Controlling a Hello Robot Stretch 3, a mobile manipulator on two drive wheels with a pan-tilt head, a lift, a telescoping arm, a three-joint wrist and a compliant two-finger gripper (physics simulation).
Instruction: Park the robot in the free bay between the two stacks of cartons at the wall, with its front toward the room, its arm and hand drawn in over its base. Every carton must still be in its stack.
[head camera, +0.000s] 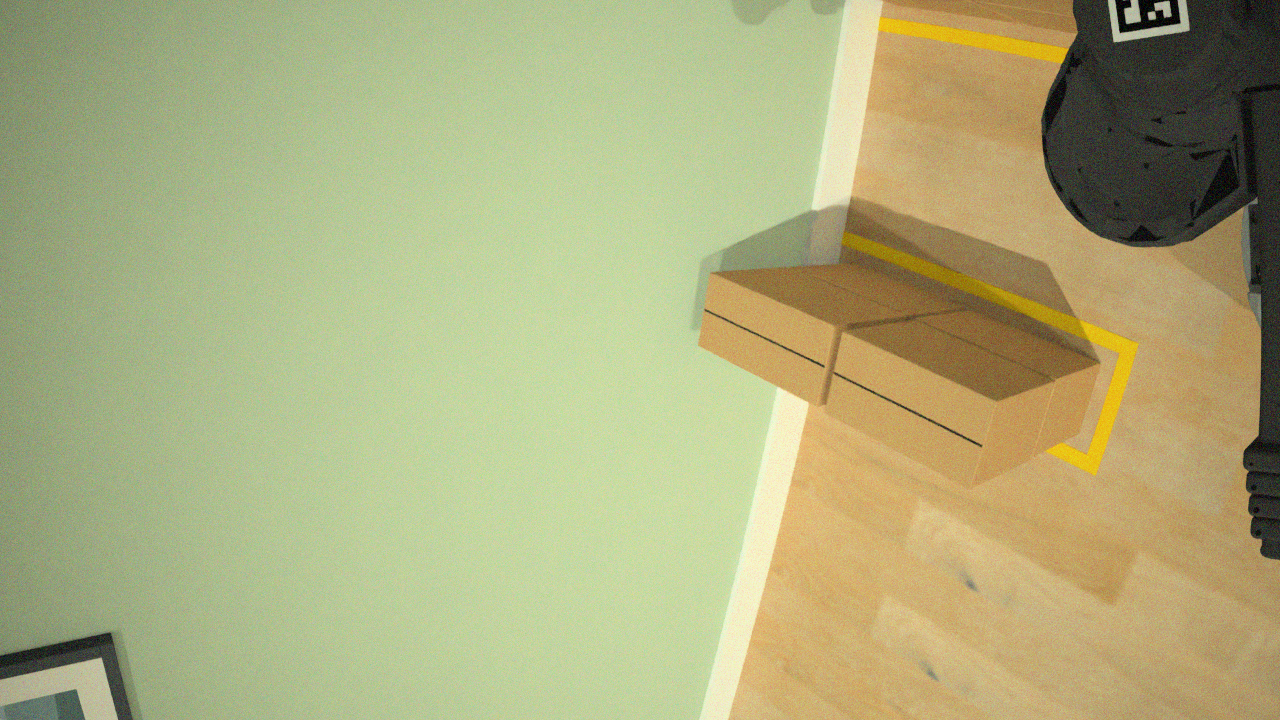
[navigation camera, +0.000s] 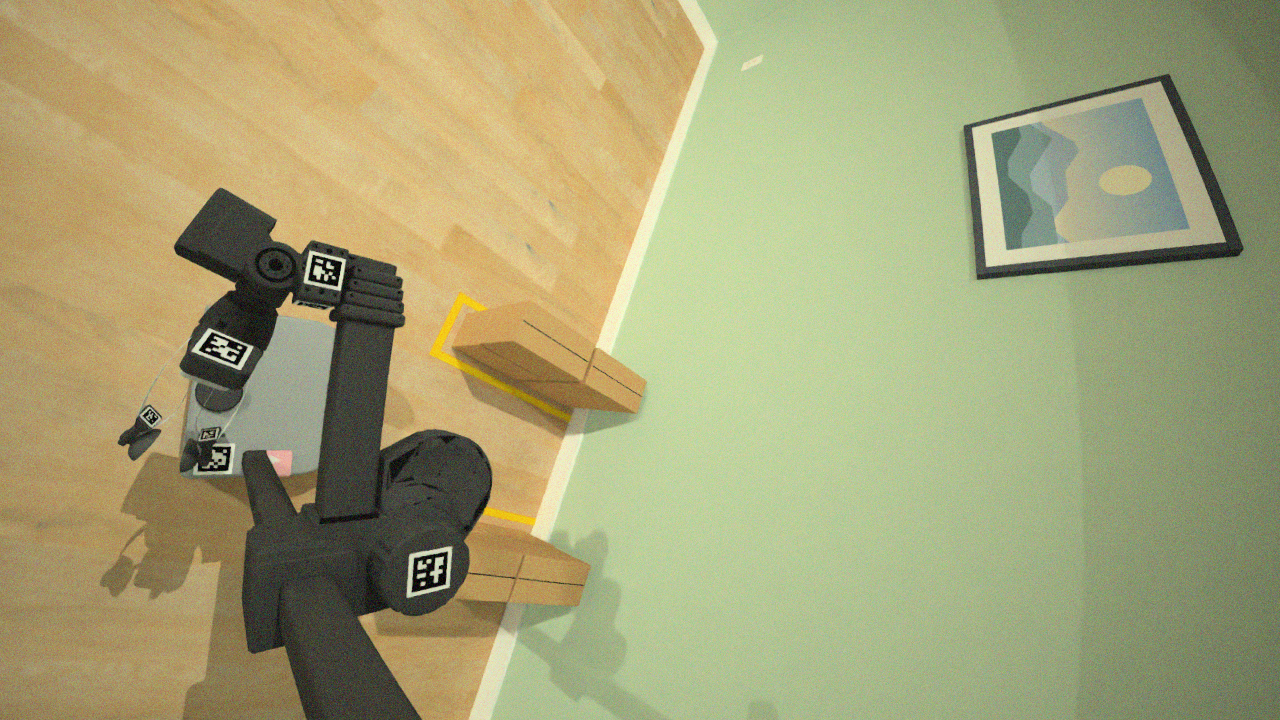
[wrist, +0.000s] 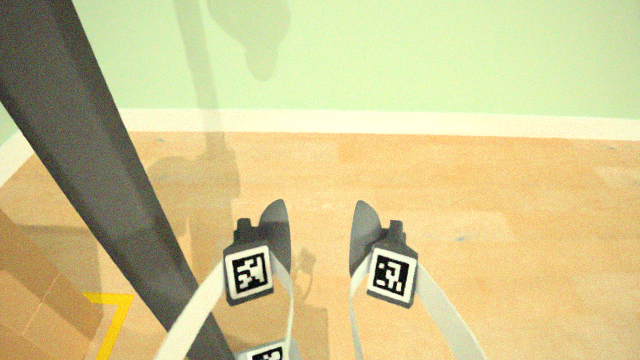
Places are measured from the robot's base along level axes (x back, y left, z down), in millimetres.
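Pixels of known places: gripper, fingertip midpoint: (navigation camera: 160, 462).
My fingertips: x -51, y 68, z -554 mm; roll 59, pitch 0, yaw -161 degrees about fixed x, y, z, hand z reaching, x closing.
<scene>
For each thing: its top centre in the pictures, then the offset to it from my fingertips. "pt": a spot on its surface instead.
- brown carton stack at its top centre: (head camera: 904, 407) (navigation camera: 558, 342) dx +716, dy -262, dz +193 mm
- Yellow tape at a spot on its surface: (head camera: 1116, 407) (navigation camera: 445, 324) pt dx +551, dy -310, dz +552 mm
- white baseboard at a spot on its surface: (head camera: 760, 537) pt dx +1280, dy -619, dz +498 mm
One brown carton stack (head camera: 930, 376) (navigation camera: 537, 349) stands upright against the wall inside yellow tape. The other stack (head camera: 984, 10) (navigation camera: 528, 573) shows partly, behind the mast head in the navigation view. The free bay (head camera: 948, 170) (navigation camera: 519, 465) lies between them. My grey base (navigation camera: 295, 358) stands on the room side, outside the bay. My arm (navigation camera: 358, 420) is short, and the wrist is folded back over the base. My gripper (navigation camera: 165, 447) (wrist: 319, 225) is open and empty; its fingertips show at the base's edge. A carton stack (wrist: 40, 300) shows in part at the wrist view's lower left.
Yellow tape (head camera: 1116, 407) (navigation camera: 444, 331) (wrist: 117, 320) edges the stacks' places. The green wall (head camera: 447, 358) (navigation camera: 805, 402) (wrist: 450, 60) has a white baseboard (head camera: 760, 537) (navigation camera: 626, 277) (wrist: 300, 121). A framed picture (navigation camera: 1083, 179) hangs on it. A dark mast (wrist: 100, 150) crosses the wrist view's left.
</scene>
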